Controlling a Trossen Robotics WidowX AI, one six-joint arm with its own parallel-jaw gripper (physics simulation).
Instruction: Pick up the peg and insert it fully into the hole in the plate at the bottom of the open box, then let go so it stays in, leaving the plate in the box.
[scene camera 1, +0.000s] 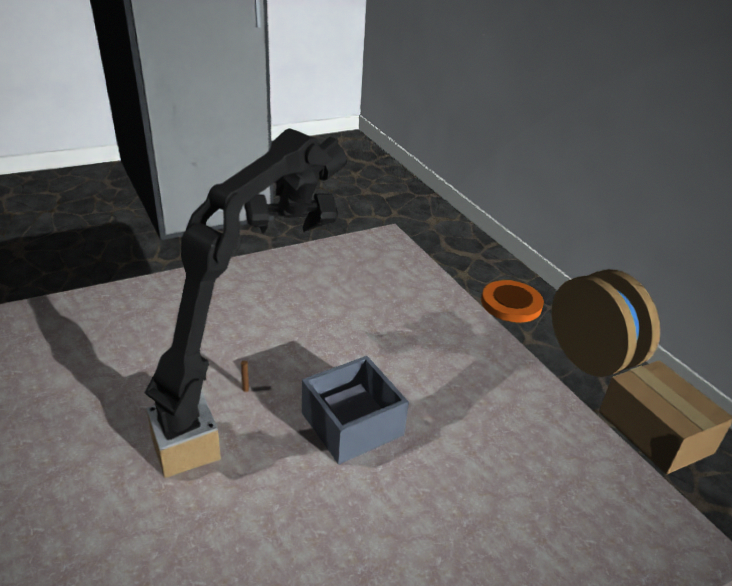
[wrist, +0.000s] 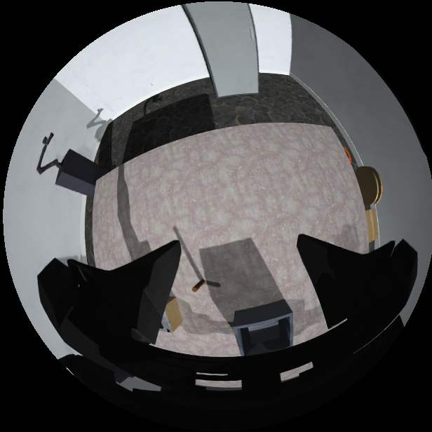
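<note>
A thin orange-brown peg stands upright on the pale table top, between the arm's base and the open box. The grey-blue open box stands to the right of the peg in the scene view; in the wrist view it is at the lower middle, partly cut off by the gripper's body. The plate and its hole cannot be made out in the shaded inside of the box. My black gripper is open and empty, high above the table, well above and behind the peg and the box in the scene view.
The arm's base stands on a wooden block left of the peg. Beyond the table's right edge are an orange ring, a large brown spool and a cardboard box. A grey door is at the back.
</note>
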